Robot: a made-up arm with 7 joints.
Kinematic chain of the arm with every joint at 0, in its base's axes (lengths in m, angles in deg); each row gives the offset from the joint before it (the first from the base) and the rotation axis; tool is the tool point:
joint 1: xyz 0 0.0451 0 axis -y
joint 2: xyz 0 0.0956 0 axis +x
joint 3: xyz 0 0 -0.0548 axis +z
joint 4: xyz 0 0 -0.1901 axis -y
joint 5: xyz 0 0 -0.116 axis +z
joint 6: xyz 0 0 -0.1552 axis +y
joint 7: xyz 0 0 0 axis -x
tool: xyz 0 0 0
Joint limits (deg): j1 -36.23..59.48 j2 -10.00..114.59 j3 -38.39..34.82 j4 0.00..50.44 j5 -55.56..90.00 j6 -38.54..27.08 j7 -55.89..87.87
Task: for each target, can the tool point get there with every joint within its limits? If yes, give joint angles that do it. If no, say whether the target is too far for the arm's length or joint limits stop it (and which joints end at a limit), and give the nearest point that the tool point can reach.
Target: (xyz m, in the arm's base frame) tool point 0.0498 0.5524 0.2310
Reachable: yes | joints 40.19 101.64 17.31 46.26 -28.97 -17.02 10.96
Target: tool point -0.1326 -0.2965 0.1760
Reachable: no: joint limits stop it (at a limit: joint 1, joint 2, joint 3, joint 4) | nearest point -0.0976 -0.0597 -0.4104 | short by 0.633 m
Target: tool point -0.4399 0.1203 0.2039
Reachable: no: joint limits stop it (at a limit: joint 1, joint 2, joint 3, joint 4) | nearest point -0.1561 0.4708 0.2913 | short by 0.459 m
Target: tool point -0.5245 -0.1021 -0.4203
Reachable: no: too far | nearest point -0.3004 0.0511 -0.4100 | short by 0.272 m
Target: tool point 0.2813 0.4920 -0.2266
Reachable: yes | joints 33.14 48.69 -13.18 25.02 47.14 -26.33 -2.52
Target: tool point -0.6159 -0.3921 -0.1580
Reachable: no: too far | nearest point -0.3004 0.0511 -0.4100 | short by 0.600 m
